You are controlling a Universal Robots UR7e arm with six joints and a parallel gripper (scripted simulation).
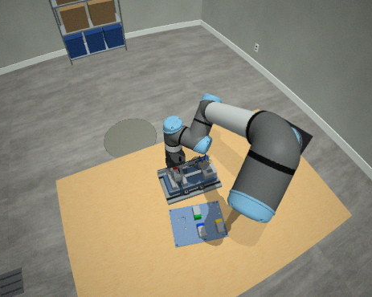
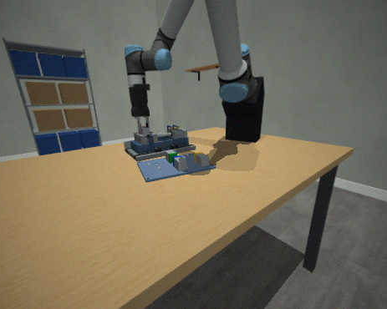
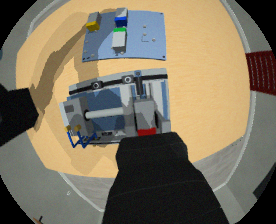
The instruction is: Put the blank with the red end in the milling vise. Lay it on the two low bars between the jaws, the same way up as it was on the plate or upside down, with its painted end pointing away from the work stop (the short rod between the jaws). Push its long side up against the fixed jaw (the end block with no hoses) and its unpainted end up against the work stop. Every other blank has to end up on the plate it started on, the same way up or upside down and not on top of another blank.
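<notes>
Now: the red-ended blank 2 cm below my hand. Also, from my hand: green-ended blank 18 cm to the left, 10 cm below, 8 cm behind; then milling vise 9 cm below, 7 cm behind, 1 cm to the right; then plate 22 cm to the left, 12 cm below, 8 cm behind.
</notes>
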